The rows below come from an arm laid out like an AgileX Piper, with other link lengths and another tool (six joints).
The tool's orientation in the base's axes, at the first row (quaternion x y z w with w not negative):
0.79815 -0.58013 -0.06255 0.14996
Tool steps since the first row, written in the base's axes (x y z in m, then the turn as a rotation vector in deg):
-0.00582 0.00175 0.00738 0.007 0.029 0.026
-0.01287 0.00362 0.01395 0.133 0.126 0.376
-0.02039 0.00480 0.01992 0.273 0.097 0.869
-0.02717 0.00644 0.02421 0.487 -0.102 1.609
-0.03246 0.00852 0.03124 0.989 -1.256 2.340
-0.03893 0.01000 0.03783 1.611 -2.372 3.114
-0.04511 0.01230 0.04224 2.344 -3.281 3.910
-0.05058 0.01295 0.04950 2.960 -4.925 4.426
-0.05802 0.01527 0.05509 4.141 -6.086 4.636
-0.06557 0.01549 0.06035 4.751 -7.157 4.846
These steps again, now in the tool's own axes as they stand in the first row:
-0.00296 0.00709 -0.00569 -0.023 -0.006 -0.031
-0.00649 0.01501 -0.01029 -0.049 -0.039 -0.414
-0.00956 0.02336 -0.01409 0.060 -0.004 -0.914
-0.01296 0.03039 -0.01657 0.371 0.089 -1.640
-0.01609 0.03679 -0.02212 1.676 0.187 -2.278
-0.01906 0.04430 -0.02684 2.986 0.178 -2.995
-0.02288 0.05064 -0.02971 4.138 0.018 -3.798
-0.02470 0.05768 -0.03520 5.926 0.084 -4.181
-0.02886 0.06552 -0.03884 7.415 -0.595 -4.510
-0.03108 0.07395 -0.04179 8.637 -0.781 -4.697

